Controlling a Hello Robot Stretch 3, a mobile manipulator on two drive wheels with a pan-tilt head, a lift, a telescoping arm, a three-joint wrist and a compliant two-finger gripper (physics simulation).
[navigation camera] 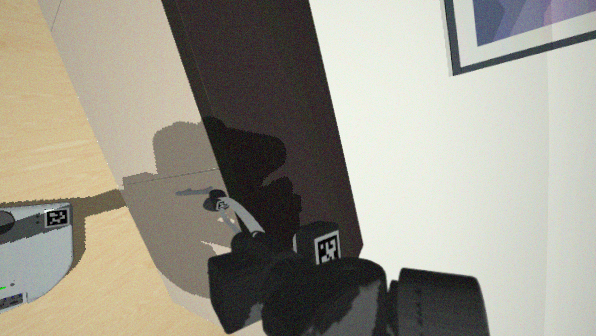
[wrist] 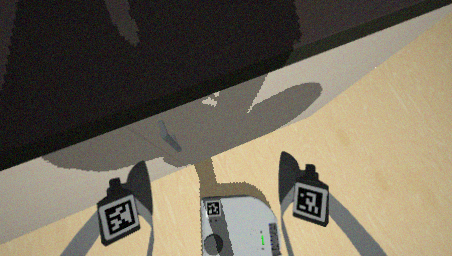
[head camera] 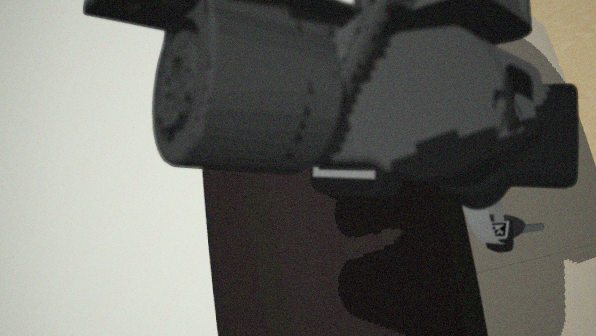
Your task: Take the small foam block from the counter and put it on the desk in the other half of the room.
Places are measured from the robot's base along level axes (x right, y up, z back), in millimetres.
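Pixels of known places: gripper, between the fingertips: [navigation camera: 215,234].
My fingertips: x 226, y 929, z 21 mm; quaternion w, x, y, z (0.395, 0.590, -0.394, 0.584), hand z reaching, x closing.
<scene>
Behind a point stands the place of what it marks.
My gripper [head camera: 506,230] [navigation camera: 216,201] [wrist: 215,174] @[y 929, x 226, z 21 mm] is open, and no object shows between its two dark fingertips in the wrist view. It hangs near the front edge of a long surface with a dark top [head camera: 270,260] @[y 910, x 640, z -138 mm] [navigation camera: 260,60] @[y 910, x 390, z -363 mm] [wrist: 345,20] and a beige front; whether this is the counter or the desk I cannot tell. In the head view the wrist and arm hide part of the dark top and most of the gripper. The small foam block does not show in any of the three views.
A grey handle [head camera: 534,227] @[y 710, x 288, z -49 mm] [navigation camera: 195,191] @[y 768, x 288, z -52 mm] [wrist: 170,136] is on the beige front. My white base [navigation camera: 30,270] @[y 160, x 67, z 158 mm] [wrist: 240,225] stands on the wooden floor [navigation camera: 45,125] @[y 0, x 117, z -356 mm] [wrist: 390,150] before it. Behind the dark top is a white wall [head camera: 100,200] @[y 1139, x 941, z -67 mm] [navigation camera: 425,175] @[y 1209, x 950, z -38 mm] with a framed picture [navigation camera: 520,56] @[y 1483, x 819, z -350 mm].
</scene>
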